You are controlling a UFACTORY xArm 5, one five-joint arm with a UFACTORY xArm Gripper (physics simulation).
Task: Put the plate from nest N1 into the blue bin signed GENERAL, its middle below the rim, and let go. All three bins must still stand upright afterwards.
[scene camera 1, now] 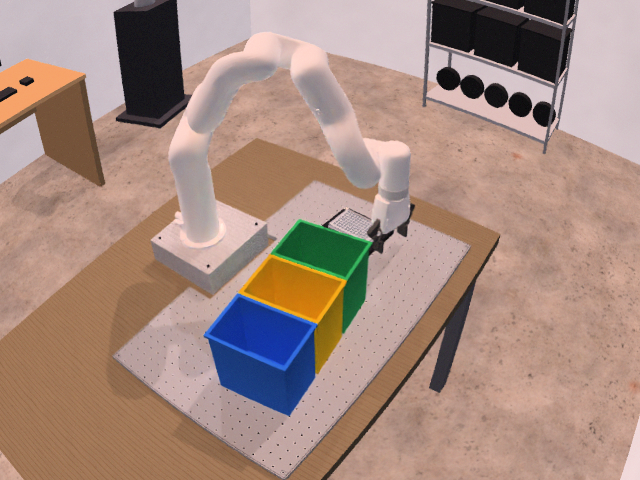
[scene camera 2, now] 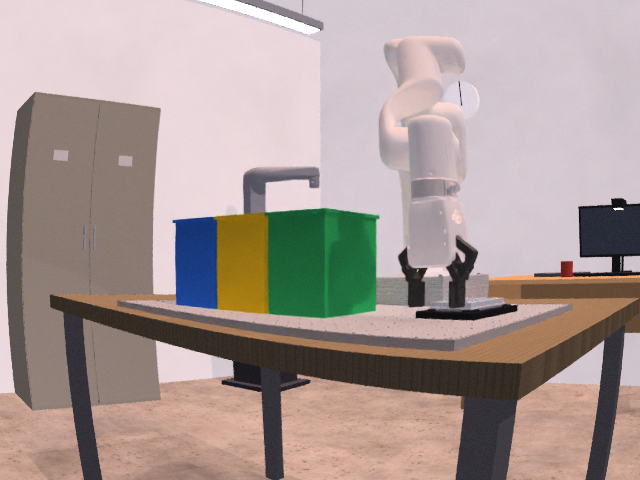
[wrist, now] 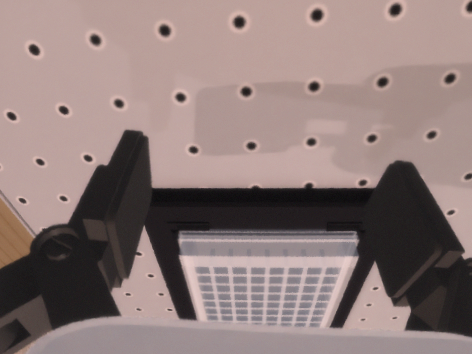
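Where they show: gripper, between the fingertips: [scene camera 1: 390, 242] [scene camera 2: 436, 307] [wrist: 266, 176]; arm's base, origin of its link: [scene camera 1: 203, 234].
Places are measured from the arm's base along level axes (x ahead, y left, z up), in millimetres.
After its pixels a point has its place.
The clear gridded plate [scene camera 1: 352, 222] {x 323, y 234, z -36 mm} [scene camera 2: 483, 302] {x 369, y 260, z -36 mm} [wrist: 267, 280] {x 377, y 215, z -34 mm} lies flat in a black nest [scene camera 2: 465, 314] {x 428, y 246, z -50 mm} [wrist: 265, 212] {x 412, y 207, z -47 mm}; no N1 label is readable. My gripper [scene camera 1: 391, 241] {x 442, y 200, z -38 mm} [scene camera 2: 436, 303] {x 442, y 200, z -38 mm} [wrist: 266, 176] {x 442, y 200, z -38 mm} is open and empty, pointing down over the nest's end away from the robot base, its fingers spread wider than the plate. In the wrist view the fingers stand left and right of the plate's near end; the far part is hidden by the gripper body. The blue bin [scene camera 1: 253, 372] {x 355, y -374, z 59 mm} [scene camera 2: 196, 263] {x 430, y -308, z 30 mm} stands upright; its sign does not show.
The yellow bin [scene camera 1: 330, 325] {x 437, y -186, z 44 mm} [scene camera 2: 241, 263] {x 437, y -181, z 31 mm} stands upright between the blue bin and the upright green bin [scene camera 1: 356, 294] {x 444, y -56, z 15 mm} [scene camera 2: 297, 263] {x 444, y -52, z 31 mm}, in a tight row. The green bin is nearest the nest. All stand on the perforated board [scene camera 1: 408, 289] {x 534, y 76, z -59 mm} [scene camera 2: 361, 330] {x 586, y 146, z -58 mm}. The robot base [scene camera 1: 206, 263] {x 68, y -91, z -1 mm} stands beside the board.
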